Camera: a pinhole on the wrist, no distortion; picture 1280 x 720 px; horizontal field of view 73.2 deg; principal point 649.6 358.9 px. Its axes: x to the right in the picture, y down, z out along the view. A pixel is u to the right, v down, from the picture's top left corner.
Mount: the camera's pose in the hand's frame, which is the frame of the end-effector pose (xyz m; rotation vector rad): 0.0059 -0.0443 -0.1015 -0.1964 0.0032 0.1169
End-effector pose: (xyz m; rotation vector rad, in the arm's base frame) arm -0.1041 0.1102 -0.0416 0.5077 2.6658 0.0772
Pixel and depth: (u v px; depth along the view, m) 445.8 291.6 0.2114
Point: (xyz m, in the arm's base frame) -0.0301 0.0685 -0.1274
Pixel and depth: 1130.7 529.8 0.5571
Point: -0.1100 0.4015 -0.5129
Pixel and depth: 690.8 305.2 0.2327
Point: -0.0683 0.1022 -0.1673
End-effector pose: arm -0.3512 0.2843 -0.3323 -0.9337 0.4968 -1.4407
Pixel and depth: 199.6 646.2 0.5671
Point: 0.0747 0.6621 -0.3344
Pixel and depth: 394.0 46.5 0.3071
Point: -0.2487 0.4213 -0.1412
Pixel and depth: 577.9 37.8 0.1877
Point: -0.3235 0.3196 -0.2169
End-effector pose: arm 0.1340 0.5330 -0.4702 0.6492 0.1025 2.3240
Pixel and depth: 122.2 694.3 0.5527
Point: 0.4065 0.0787 -0.2127
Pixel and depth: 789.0 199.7 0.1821
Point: 0.1743 0.5773 -0.3914
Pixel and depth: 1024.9 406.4 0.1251
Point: 0.1113 0.5744 -0.4307
